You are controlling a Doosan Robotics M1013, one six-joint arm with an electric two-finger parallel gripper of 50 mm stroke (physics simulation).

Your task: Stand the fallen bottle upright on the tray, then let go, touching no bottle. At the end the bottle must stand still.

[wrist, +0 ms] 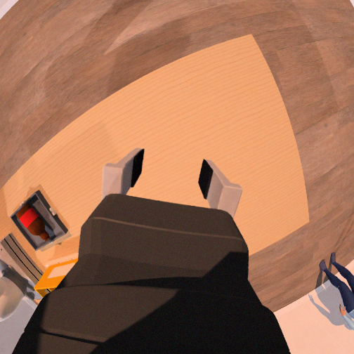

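A brown bottle with a red label lies on its side in a dark-walled grey tray at the left of the wrist view. Its neck points toward the lower right of the view. My gripper is open with nothing between its fingers. It hangs high above the wooden table top, well to the right of the tray and the bottle, touching neither.
The light wooden table top spreads under the fingers. A yellow-orange object stands below the tray, partly hidden by my gripper body. A dark slotted rail lies beside it. A person's legs show at the lower right.
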